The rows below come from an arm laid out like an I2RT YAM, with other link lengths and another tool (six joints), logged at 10 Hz.
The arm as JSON. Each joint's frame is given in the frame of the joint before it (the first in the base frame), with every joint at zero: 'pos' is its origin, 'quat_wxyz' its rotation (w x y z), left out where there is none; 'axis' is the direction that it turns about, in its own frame. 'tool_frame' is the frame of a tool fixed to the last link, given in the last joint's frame.
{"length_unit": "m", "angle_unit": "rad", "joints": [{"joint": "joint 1", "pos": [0.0, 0.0, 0.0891], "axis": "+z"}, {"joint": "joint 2", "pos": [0.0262, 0.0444, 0.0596], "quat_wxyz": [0.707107, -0.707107, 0.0, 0.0], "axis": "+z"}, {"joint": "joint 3", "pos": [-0.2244, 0.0, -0.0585], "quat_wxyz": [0.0, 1.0, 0.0, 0.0], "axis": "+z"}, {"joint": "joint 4", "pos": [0.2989, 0.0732, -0.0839], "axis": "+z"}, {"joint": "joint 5", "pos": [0.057, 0.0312, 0.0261], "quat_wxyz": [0.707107, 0.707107, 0.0, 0.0], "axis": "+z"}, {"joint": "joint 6", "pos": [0.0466, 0.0, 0.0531], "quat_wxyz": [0.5, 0.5, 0.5, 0.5], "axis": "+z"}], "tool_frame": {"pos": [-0.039, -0.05, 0.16], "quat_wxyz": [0.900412, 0.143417, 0.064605, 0.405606]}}
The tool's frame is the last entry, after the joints.
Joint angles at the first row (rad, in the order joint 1, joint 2, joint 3, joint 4, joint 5, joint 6):
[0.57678 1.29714 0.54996 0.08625 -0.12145 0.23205]
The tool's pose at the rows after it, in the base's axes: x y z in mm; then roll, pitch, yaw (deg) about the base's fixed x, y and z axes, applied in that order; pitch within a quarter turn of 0, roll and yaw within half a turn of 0:
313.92 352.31 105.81 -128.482 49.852 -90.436
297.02 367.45 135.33 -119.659 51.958 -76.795
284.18 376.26 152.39 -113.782 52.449 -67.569
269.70 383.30 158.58 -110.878 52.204 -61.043
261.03 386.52 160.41 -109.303 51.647 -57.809
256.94 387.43 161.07 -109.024 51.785 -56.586
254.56 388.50 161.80 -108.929 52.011 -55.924
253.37 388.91 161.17 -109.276 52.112 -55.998
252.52 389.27 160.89 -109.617 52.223 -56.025
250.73 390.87 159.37 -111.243 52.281 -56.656
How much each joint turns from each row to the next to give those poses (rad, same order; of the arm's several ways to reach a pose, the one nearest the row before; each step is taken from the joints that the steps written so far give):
[0.00914 -0.04010 -0.02448 0.06079 -0.10126 -0.08774]
[0.00007 -0.05018 -0.00825 0.04161 -0.09521 -0.07377]
[0.00000 -0.02336 -0.00033 0.02348 -0.06691 -0.04746]
[0.00385 -0.00763 -0.00072 0.00647 -0.05935 -0.04149]
[0.00684 -0.00844 -0.00538 0.00274 -0.02077 -0.02400]
[0.00005 -0.00354 -0.00308 -0.00007 -0.01683 -0.00590]
[0.00152 0.00001 -0.00005 0.00106 -0.00957 -0.00011]
[0.00146 0.00039 -0.00011 -0.00281 -0.00259 0.00086]
[0.00008 0.00138 0.00172 -0.00397 -0.00459 0.00002]
[0.00154 0.00886 0.01317 -0.02342 -0.00944 -0.00365]

